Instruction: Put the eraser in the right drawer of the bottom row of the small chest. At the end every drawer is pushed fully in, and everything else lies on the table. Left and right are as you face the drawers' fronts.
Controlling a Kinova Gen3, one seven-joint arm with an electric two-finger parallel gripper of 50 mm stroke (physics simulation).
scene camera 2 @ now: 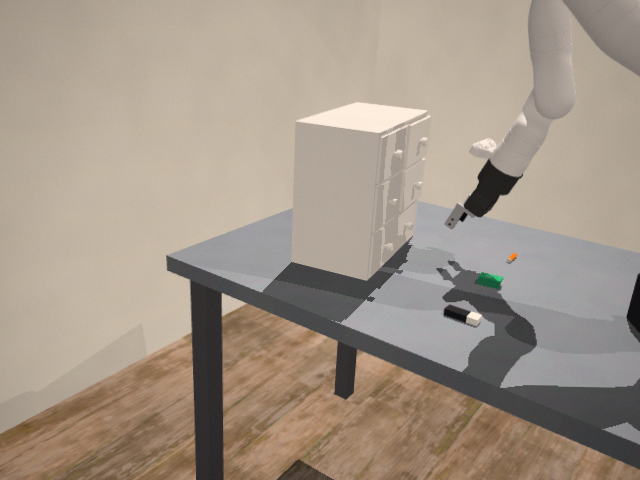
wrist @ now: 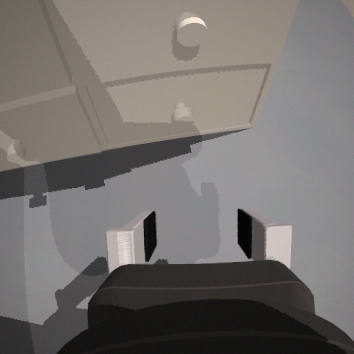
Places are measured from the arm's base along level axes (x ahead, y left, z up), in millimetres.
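Pixels of known places: gripper, fingertip midpoint: (scene camera 2: pixel 453 222) (wrist: pixel 196 227).
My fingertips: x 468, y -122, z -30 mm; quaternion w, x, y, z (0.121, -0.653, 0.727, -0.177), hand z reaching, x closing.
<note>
Behind a point stands the place of what it marks.
The eraser, seen as a block with a black sleeve and a white end (scene camera 2: pixel 461 315) {y 165, x 354, z -104 mm}, lies on the table near its front edge. The small white chest (scene camera 2: pixel 333 196) (wrist: pixel 240 35) has three rows of two drawers, and all their fronts look pushed in. The bottom row's right drawer (scene camera 2: pixel 404 235) {y -131, x 587, z -92 mm} (wrist: pixel 220 105) {y -166, x 588, z -70 mm} looks flush, its round knob (scene camera 2: pixel 408 225) {y -120, x 575, z -60 mm} (wrist: pixel 182 114) {y -127, x 570, z -54 mm} standing out. My gripper (scene camera 2: pixel 458 221) {y -122, x 468, z -30 mm} (wrist: pixel 196 227) {y -122, x 468, z -30 mm} is open and empty, above the table in front of the chest and apart from that knob. The eraser does not show in the wrist view.
A green block (scene camera 2: pixel 490 280) {y -13, x 346, z -100 mm} and a small orange piece with a grey end (scene camera 2: pixel 511 257) {y -180, x 340, z -105 mm} lie on the table (scene camera 2: pixel 578 289) {y -112, x 186, z -116 mm}, right of the chest in the scene view. A black object (scene camera 2: pixel 634 307) {y -15, x 85, z -83 mm} stands at the right picture edge. The arm's shadow falls between chest and eraser.
</note>
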